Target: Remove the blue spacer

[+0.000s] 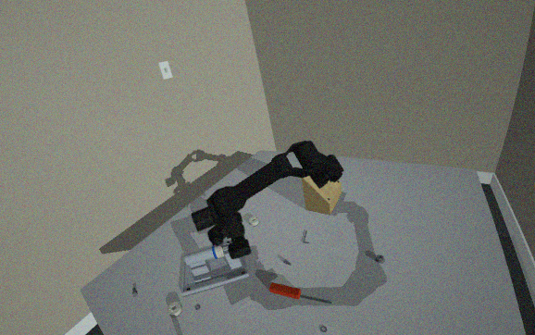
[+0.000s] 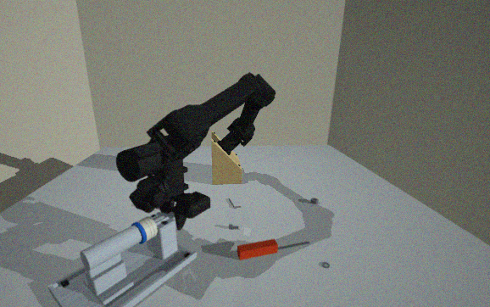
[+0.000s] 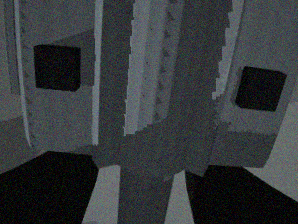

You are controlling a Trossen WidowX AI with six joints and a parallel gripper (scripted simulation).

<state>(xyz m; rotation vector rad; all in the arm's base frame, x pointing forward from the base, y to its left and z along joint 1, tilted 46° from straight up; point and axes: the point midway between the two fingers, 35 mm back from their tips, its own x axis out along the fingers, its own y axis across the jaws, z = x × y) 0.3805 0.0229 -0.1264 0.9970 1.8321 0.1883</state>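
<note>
Right now the grey shaft is 40 mm ahead of my gripper tip, 30 mm to the right of it and 30 mm above it. Round my gripper tip: grey fixture 100 mm ahead, 70 mm to the right; blue spacer 70 mm ahead, 50 mm to the right, 30 mm above; cream spacer 60 mm ahead, 40 mm to the right, 30 mm above.
</note>
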